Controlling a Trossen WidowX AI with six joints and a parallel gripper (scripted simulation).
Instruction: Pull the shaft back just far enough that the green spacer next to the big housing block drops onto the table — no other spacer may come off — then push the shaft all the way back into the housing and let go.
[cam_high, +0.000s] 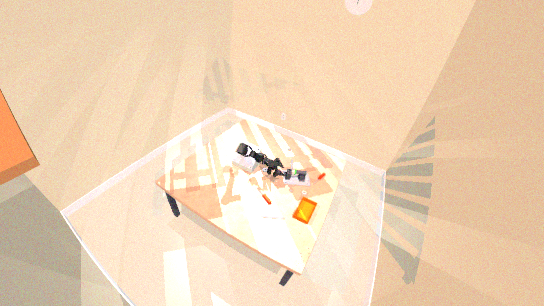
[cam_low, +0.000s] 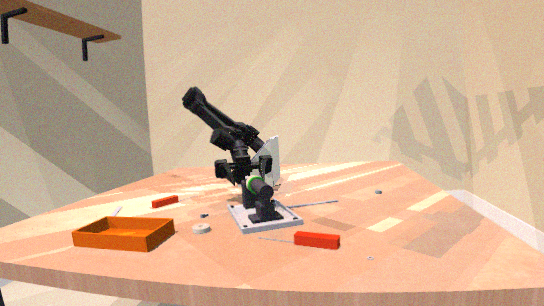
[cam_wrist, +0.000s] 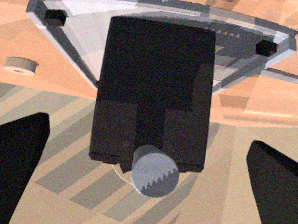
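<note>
My gripper tip is now 4 cm short of the shaft, 2 cm to the right of it and 1 cm below it. Round my gripper tip: white spacer 22 cm ahead, 7 cm to the right, 6 cm below; orange tray 29 cm ahead, 24 cm to the right, 6 cm below; green spacer 8 cm ahead, 4 cm to the left, 1 cm above.
</note>
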